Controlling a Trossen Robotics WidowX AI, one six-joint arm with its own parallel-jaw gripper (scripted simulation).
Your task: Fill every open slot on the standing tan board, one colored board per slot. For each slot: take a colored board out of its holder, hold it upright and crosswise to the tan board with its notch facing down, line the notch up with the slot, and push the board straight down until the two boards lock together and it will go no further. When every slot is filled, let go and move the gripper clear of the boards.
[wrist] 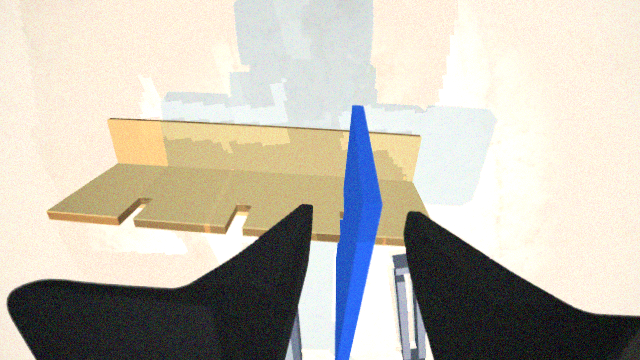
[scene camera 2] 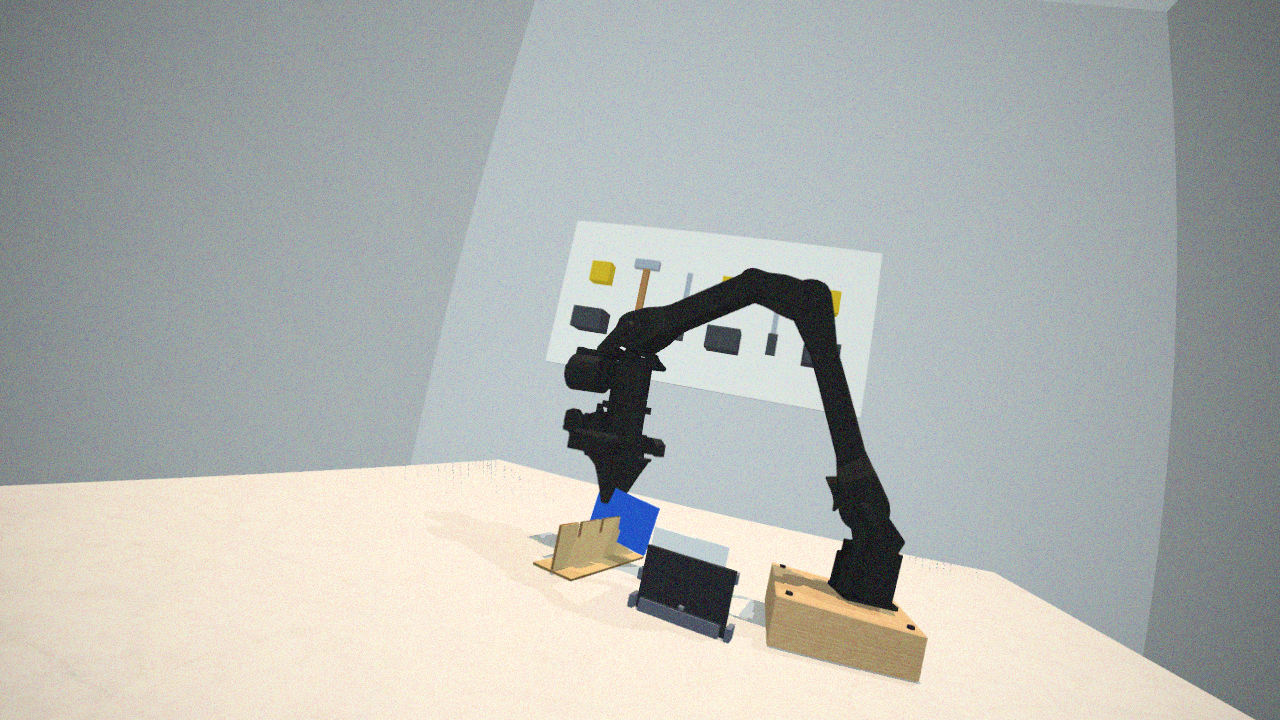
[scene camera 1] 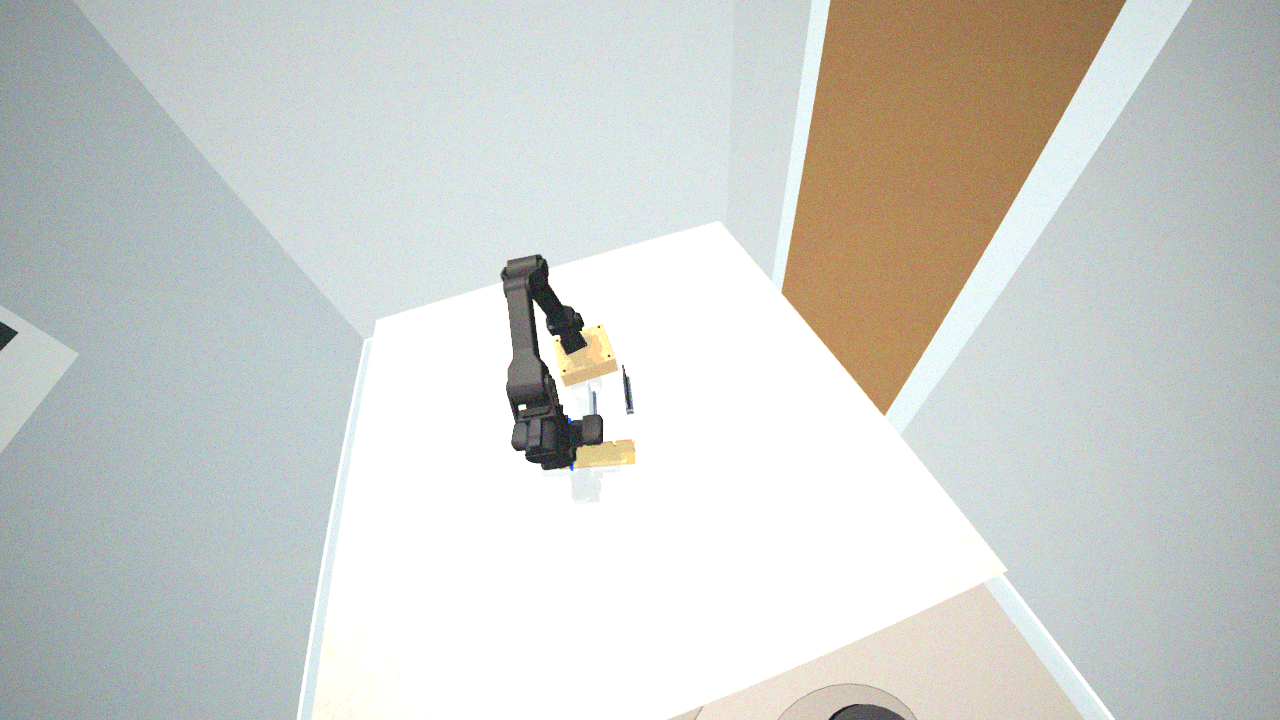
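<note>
I can see my gripper (scene camera 2: pixel 611 502), and it is there again in the wrist view as my gripper (wrist: pixel 359 219) and in scene camera 1 as my gripper (scene camera 1: pixel 567 450). There is a tan board (scene camera 2: pixel 577 554) too; the wrist view gives me the tan board (wrist: pixel 188 176), while scene camera 1 has the tan board (scene camera 1: pixel 621 452). A blue board (scene camera 2: pixel 637 517) is also in my scene.
</note>
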